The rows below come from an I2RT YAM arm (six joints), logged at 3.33 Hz.
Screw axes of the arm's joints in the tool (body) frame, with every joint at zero. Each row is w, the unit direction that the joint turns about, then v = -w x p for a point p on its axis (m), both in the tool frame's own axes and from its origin. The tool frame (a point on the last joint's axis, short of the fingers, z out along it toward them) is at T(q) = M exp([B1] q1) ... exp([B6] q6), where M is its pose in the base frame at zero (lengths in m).
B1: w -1 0 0 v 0 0.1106 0
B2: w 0 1 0 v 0.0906 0 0.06
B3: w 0 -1 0 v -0.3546 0 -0.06
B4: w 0 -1 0 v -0.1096 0 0
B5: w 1 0 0 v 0 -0.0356 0
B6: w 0 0 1 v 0 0 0
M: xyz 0.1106 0 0.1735 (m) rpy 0 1.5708 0 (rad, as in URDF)
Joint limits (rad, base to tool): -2.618..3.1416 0..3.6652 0..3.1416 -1.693..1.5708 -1.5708..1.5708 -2.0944..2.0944
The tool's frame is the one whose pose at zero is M.
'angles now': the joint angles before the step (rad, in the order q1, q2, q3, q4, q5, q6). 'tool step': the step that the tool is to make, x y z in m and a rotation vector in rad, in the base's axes. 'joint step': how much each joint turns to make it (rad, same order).
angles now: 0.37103 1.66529 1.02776 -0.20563 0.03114 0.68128
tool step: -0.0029 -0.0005 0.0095 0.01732 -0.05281 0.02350
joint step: 0.00028 -0.03507 -0.01540 0.03629 -0.01373 -0.01897
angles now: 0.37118 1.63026 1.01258 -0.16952 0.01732 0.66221
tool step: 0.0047 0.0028 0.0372 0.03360 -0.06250 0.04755
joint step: -0.00166 -0.03767 0.09226 -0.05959 -0.04188 -0.02726
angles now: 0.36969 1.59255 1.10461 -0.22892 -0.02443 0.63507
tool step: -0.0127 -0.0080 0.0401 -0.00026 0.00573 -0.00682
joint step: -0.00877 -0.08021 0.08451 -0.17016 -0.00265 0.00007
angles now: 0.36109 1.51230 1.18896 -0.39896 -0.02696 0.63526
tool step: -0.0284 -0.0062 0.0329 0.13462 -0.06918 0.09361
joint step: -0.00211 -0.14106 -0.03169 0.00500 -0.13796 0.02096
